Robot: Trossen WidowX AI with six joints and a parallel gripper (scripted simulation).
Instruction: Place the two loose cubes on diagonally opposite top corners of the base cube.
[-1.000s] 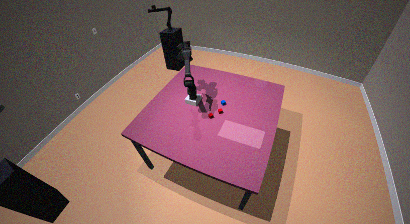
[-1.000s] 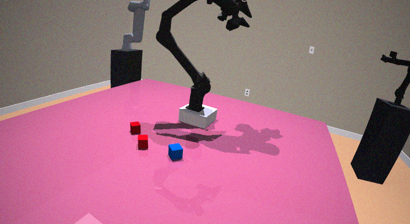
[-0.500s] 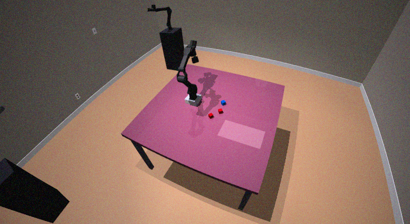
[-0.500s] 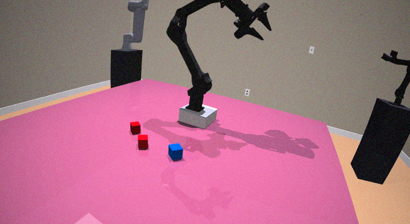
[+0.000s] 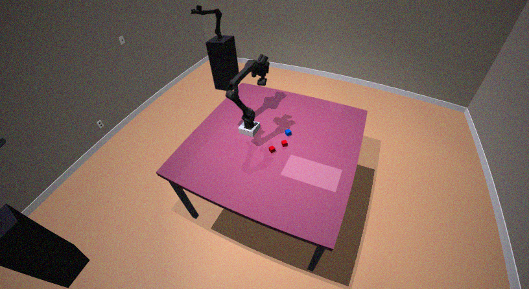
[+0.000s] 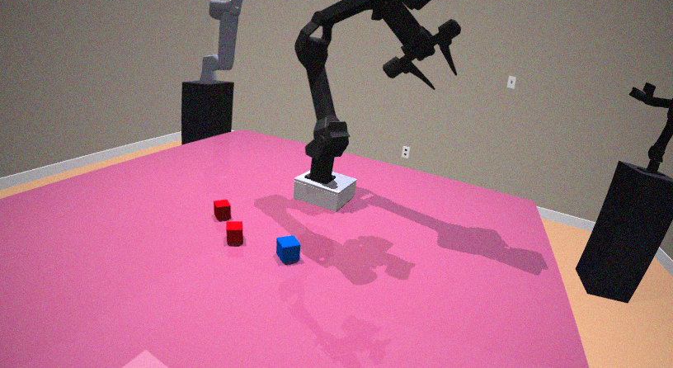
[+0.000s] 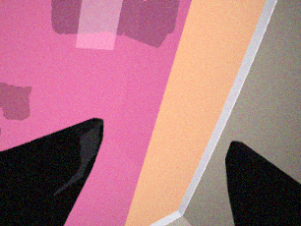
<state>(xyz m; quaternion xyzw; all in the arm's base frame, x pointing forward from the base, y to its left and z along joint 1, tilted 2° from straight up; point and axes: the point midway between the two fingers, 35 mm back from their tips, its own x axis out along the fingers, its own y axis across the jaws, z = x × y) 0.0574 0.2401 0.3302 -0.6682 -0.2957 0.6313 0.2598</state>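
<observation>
The blue cube lies 33 cm below my gripper tip, 24 cm ahead of it and 20 cm to the right of it.
</observation>
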